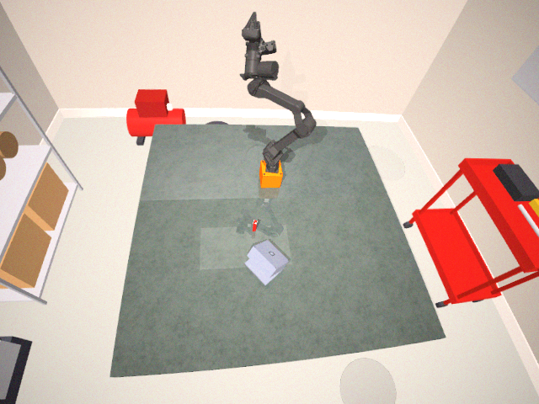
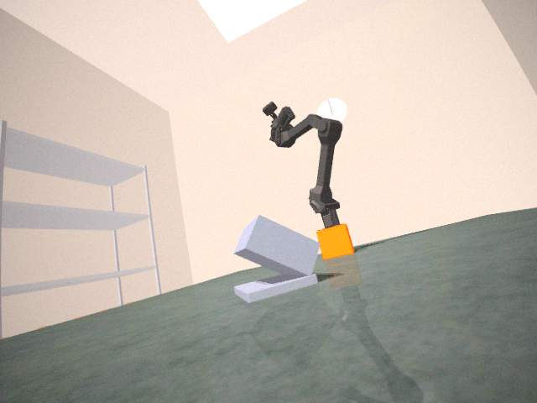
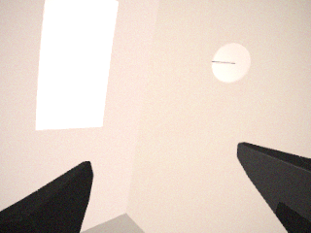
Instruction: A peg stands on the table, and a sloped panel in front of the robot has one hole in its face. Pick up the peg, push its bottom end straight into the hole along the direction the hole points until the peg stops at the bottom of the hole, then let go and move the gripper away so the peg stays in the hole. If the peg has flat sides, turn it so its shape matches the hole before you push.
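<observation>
Right now my gripper tip is 66 cm above the red peg, 48 cm short of it and 9 cm to the right of it. Also, from my gripper tip: grey sloped panel (65 cm below, 64 cm ahead, 17 cm to the left).
</observation>
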